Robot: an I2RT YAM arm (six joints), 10 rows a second.
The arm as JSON. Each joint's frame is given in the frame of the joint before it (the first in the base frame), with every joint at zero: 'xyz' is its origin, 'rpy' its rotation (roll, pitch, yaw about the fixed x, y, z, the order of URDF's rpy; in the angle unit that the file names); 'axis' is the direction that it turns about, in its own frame. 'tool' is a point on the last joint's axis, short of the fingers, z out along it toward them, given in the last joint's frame.
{
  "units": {
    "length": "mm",
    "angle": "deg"
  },
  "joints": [
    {
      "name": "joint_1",
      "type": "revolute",
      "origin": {
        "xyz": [
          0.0,
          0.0,
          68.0
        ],
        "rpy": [
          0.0,
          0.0,
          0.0
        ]
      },
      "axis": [
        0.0,
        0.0,
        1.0
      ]
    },
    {
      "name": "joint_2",
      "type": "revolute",
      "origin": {
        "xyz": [
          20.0,
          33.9,
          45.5
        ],
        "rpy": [
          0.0,
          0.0,
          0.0
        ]
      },
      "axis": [
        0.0,
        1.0,
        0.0
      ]
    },
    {
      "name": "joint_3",
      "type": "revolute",
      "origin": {
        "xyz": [
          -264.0,
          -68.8,
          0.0
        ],
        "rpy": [
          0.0,
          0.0,
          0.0
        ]
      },
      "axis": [
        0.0,
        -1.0,
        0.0
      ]
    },
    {
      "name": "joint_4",
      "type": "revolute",
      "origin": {
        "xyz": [
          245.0,
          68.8,
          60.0
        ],
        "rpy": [
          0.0,
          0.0,
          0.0
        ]
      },
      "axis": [
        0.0,
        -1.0,
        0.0
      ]
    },
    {
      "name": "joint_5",
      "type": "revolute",
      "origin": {
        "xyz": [
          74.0,
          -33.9,
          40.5
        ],
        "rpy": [
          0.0,
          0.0,
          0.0
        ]
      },
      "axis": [
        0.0,
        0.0,
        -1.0
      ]
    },
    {
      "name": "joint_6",
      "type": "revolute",
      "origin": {
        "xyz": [
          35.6,
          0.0,
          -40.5
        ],
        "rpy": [
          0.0,
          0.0,
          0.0
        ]
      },
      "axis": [
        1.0,
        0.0,
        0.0
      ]
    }
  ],
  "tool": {
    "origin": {
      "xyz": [
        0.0,
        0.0,
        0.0
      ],
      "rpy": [
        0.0,
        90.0,
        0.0
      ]
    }
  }
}
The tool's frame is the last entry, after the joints.
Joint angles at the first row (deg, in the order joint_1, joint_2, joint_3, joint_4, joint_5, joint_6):
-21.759, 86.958, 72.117, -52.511, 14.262, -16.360
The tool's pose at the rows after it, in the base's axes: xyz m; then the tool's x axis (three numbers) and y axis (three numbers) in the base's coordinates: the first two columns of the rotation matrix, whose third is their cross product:
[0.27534 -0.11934 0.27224 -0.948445 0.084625 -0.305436 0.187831 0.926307 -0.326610]
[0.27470 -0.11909 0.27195 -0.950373 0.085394 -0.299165 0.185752 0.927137 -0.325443]
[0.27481 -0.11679 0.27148 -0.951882 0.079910 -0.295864 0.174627 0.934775 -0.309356]
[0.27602 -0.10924 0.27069 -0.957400 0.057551 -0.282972 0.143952 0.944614 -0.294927]
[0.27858 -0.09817 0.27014 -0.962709 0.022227 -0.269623 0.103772 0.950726 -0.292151]
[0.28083 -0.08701 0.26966 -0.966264 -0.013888 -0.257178 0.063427 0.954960 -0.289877]
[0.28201 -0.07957 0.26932 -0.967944 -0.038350 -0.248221 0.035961 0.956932 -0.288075]
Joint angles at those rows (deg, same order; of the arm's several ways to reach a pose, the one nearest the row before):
-21.759, 86.957, 72.117, -52.512, 14.262, -16.360
-21.760, 86.957, 72.116, -52.904, 14.261, -16.361
-21.453, 86.958, 72.117, -53.386, 13.300, -16.339
-20.098, 86.959, 72.118, -54.391, 12.557, -16.361
-17.911, 86.958, 72.117, -55.221, 12.557, -16.359
-15.704, 86.958, 72.117, -55.987, 12.579, -16.359
-14.240, 86.958, 72.116, -56.532, 12.578, -16.382

